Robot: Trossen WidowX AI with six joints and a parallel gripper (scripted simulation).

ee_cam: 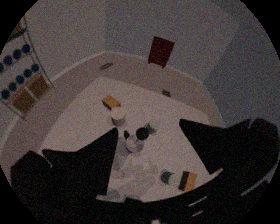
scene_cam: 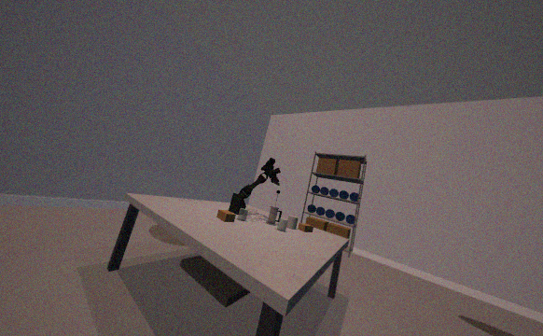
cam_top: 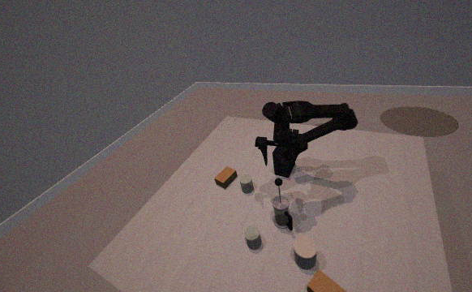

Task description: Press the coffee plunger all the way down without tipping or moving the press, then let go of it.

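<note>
Now: the coffee press 20 mm ahead of my gripper tip, 10 mm to the left of it and 200 mm below it.
</note>
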